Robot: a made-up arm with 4 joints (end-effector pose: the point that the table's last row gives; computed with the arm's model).
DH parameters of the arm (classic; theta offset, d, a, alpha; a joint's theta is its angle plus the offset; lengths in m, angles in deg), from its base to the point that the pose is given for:
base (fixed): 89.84 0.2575 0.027 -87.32
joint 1: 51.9 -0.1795 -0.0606 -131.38
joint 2: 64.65 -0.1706 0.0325 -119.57
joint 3: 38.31 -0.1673 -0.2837 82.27
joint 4: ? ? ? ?
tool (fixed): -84.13 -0.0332 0 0
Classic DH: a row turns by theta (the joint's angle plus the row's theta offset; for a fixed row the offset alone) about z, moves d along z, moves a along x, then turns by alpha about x.
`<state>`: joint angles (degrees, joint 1 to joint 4).
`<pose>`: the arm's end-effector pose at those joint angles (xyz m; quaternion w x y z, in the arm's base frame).
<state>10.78 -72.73 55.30 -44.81</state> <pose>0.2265 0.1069 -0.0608 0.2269 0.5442 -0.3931 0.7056</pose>
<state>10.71 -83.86 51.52 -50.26</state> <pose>0.1930 0.0530 -0.0640 0.2157 0.5649 -0.3056 0.7355</pose>
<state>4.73 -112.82 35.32 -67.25</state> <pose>0.1754 -0.0559 -0.0235 0.0863 0.5931 -0.0946 0.7949</pose>
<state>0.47 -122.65 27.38 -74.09</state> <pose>0.1964 -0.0730 -0.0037 0.0023 0.5864 -0.0308 0.8095</pose>
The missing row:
joint 4: -14.94 0.3067 -0.0297 125.55
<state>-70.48 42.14 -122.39 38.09</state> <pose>-0.2307 0.2362 0.4621 0.4542 -0.6674 0.1834 -0.5610</pose>
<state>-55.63 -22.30 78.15 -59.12</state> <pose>0.3662 0.2925 0.4711 0.3010 -0.2768 0.8892 -0.2052</pose>
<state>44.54 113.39 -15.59 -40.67</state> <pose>0.2271 -0.2252 0.2385 0.1112 0.5730 0.7840 0.2114</pose>
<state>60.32 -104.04 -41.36 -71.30</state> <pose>0.4363 0.1331 0.4136 0.0537 0.0560 -0.4240 -0.9023</pose>
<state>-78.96 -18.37 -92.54 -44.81</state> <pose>-0.1948 -0.1569 0.0538 0.8146 -0.3393 -0.4705 -0.0024</pose>
